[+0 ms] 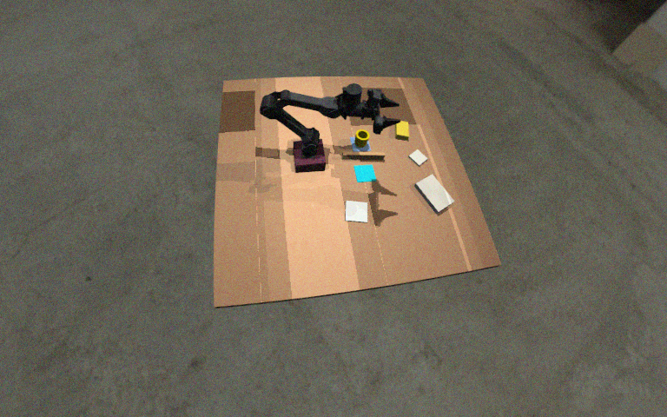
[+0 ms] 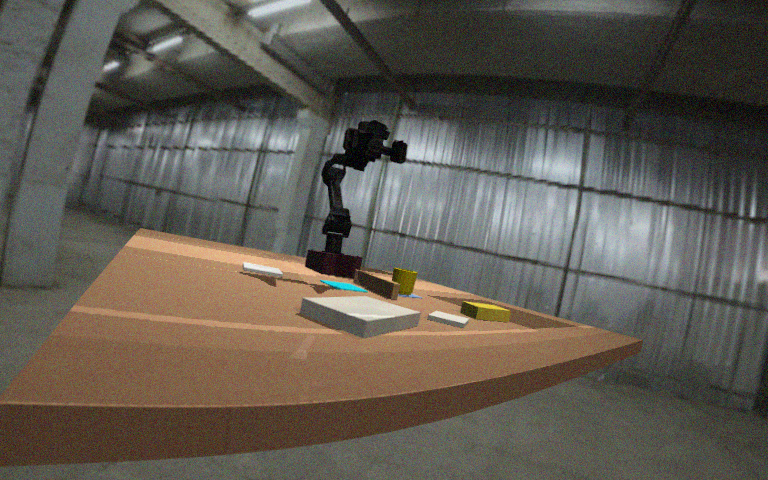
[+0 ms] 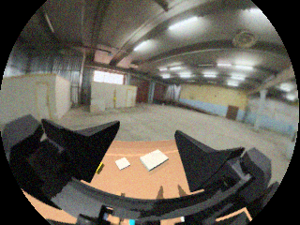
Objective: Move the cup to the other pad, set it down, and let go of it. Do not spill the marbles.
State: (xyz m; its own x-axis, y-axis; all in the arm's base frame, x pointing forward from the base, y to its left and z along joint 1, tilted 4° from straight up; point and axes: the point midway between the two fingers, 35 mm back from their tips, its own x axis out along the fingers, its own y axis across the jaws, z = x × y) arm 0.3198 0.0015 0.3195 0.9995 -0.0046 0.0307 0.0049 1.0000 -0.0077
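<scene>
My gripper tip is now 8 cm past the yellow cup, 17 cm to the right of it and 37 cm above it. The rest, counted from my gripper tip: light blue pad 8 cm behind, 17 cm to the left, 42 cm below; brown bar 6 cm behind, 7 cm to the left, 40 cm below; cyan pad 5 cm behind, 2 cm to the right, 42 cm below.
</scene>
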